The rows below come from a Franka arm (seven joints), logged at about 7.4 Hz.
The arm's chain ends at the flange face. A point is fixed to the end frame.
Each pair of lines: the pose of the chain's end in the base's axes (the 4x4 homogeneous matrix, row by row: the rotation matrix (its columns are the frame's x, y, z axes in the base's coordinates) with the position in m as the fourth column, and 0 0 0 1 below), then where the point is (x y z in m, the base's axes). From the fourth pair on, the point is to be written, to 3 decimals.
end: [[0.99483 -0.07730 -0.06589 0.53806], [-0.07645 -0.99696 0.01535 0.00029], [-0.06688 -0.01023 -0.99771 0.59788], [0 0 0 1]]
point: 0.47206 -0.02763 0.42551
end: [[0.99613 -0.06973 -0.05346 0.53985], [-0.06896 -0.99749 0.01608 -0.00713], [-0.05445 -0.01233 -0.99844 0.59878], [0 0 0 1]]
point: 0.47623 -0.03533 0.42556
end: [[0.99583 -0.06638 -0.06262 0.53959], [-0.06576 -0.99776 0.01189 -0.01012], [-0.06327 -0.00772 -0.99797 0.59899], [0 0 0 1]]
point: 0.47449 -0.03923 0.42647
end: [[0.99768 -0.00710 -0.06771 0.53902], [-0.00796 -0.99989 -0.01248 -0.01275], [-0.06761 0.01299 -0.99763 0.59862], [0 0 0 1]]
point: 0.475 -0.049 0.427
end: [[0.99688 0.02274 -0.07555 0.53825], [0.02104 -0.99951 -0.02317 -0.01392], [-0.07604 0.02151 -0.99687 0.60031], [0 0 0 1]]
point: 0.474 -0.054 0.430
